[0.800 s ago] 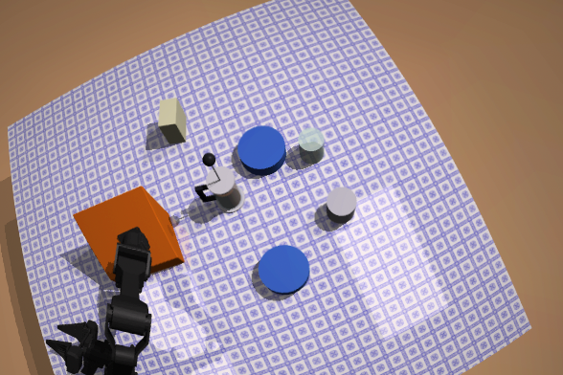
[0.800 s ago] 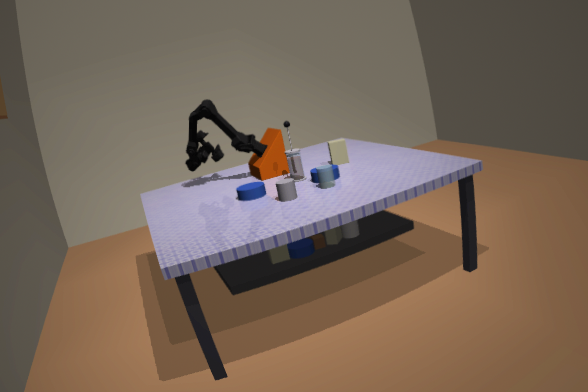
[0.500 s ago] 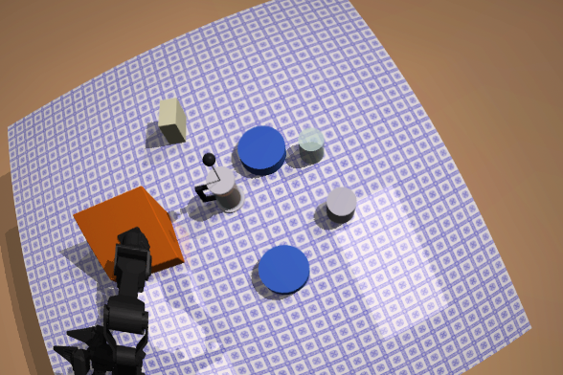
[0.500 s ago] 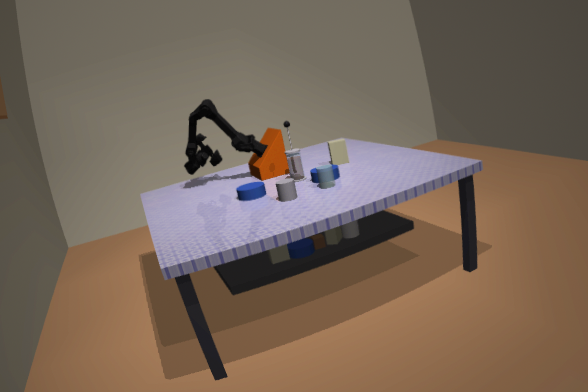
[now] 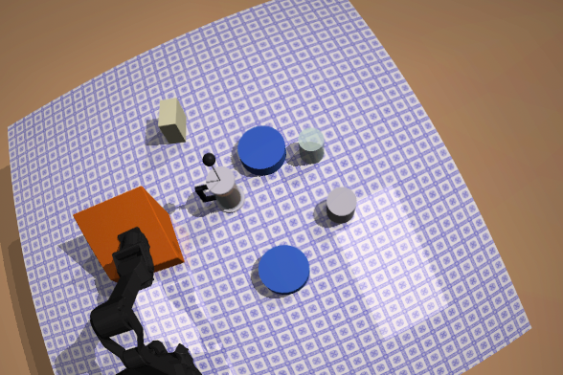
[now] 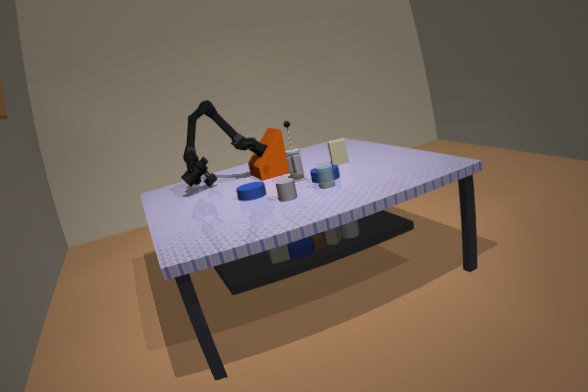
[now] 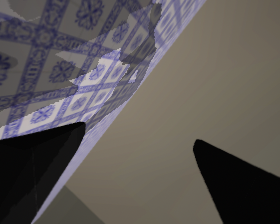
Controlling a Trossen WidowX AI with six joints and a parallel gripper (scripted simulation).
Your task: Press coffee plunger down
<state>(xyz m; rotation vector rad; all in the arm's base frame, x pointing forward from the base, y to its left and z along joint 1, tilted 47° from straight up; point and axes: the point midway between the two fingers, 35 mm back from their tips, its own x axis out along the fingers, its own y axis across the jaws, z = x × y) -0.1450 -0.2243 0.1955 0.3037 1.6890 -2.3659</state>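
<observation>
The coffee press is 420 mm ahead of my gripper tip, 350 mm to the left of it and 50 mm above it. Round my gripper tip: pale green cup: 680 mm ahead, 370 mm to the left, 40 mm below; then grey cylinder: 680 mm ahead, 200 mm to the left, 40 mm below.
</observation>
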